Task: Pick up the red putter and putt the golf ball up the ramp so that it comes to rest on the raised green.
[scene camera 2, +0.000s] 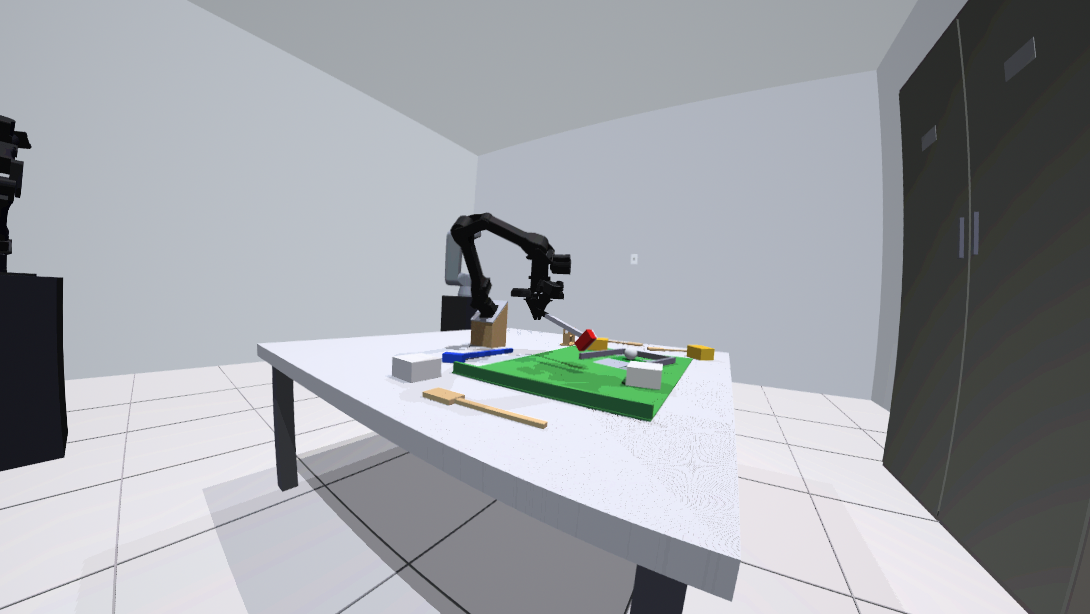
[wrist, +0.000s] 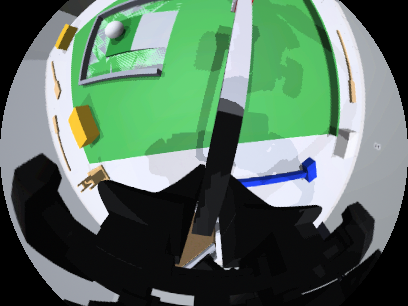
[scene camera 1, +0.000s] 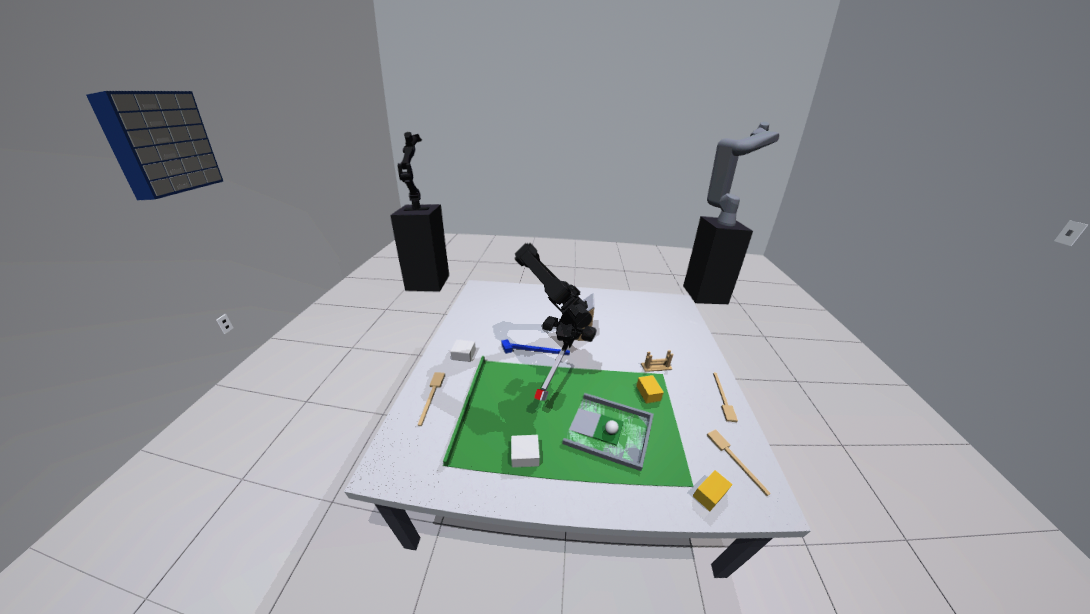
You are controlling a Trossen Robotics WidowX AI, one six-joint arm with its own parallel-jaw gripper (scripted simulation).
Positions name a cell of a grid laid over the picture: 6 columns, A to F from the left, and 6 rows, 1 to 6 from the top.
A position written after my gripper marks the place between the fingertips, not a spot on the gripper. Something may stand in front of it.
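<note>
My gripper (scene camera 2: C4), (wrist: D4), (scene camera 1: D4). Green mat (scene camera 2: D4), (wrist: C3). Grey-walled frame (scene camera 1: D5), (scene camera 2: D4). Blue putter (wrist: E4). Yellow block (wrist: B3). A further yellow block (scene camera 1: D5). White block (scene camera 2: C4). A further white block (scene camera 2: D4).
</note>
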